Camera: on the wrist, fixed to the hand. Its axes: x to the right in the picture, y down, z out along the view.
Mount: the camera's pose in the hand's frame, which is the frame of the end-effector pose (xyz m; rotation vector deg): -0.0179 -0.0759 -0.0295 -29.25 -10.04 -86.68
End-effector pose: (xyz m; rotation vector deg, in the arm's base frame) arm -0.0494 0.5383 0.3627 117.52 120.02 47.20
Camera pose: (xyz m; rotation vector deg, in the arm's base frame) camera -0.1287 0.5161 0.3493 1.69 124.34 37.17
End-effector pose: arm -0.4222 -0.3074 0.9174 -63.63 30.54 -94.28
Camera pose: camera -0.4852 -0.2683 0.9556 103.42 6.93 118.76
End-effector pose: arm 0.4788 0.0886 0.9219 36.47 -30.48 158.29
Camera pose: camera 0.5081 0.1659 0.9110 39.94 -25.61 63.89
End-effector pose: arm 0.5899 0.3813 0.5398 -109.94 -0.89 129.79
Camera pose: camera 0.6310 0.4506 0.5613 -57.78 -88.82 74.25
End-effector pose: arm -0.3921 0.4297 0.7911 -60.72 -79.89 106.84
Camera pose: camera -0.3586 0.4518 0.8641 9.16 -110.76 27.46
